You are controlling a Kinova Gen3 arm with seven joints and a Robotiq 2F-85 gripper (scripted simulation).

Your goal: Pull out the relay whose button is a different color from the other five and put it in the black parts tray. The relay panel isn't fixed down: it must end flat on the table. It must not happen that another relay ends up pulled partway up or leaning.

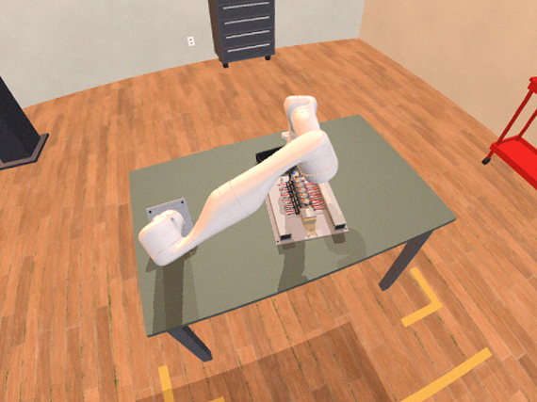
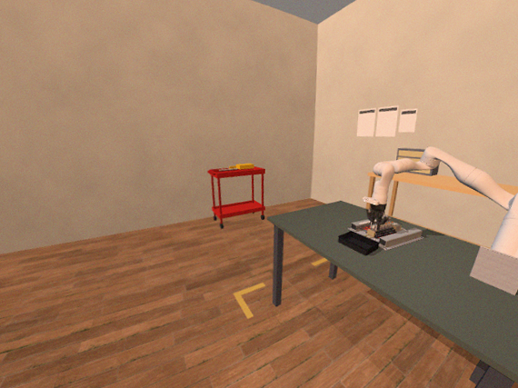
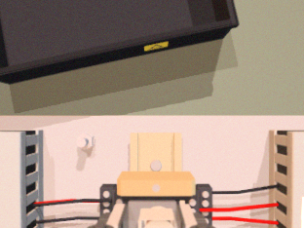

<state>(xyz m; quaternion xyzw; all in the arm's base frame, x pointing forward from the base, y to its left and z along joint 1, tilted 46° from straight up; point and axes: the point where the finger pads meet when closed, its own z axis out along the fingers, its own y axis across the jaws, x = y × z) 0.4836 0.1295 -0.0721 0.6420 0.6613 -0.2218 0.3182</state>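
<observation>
Right now the black parts tray is 30 mm behind my hand, 150 mm to the left of it and 50 mm below it. The rest, counted from my hand: relay 10 mm below; then relay panel 100 mm to the right, 40 mm below.
</observation>
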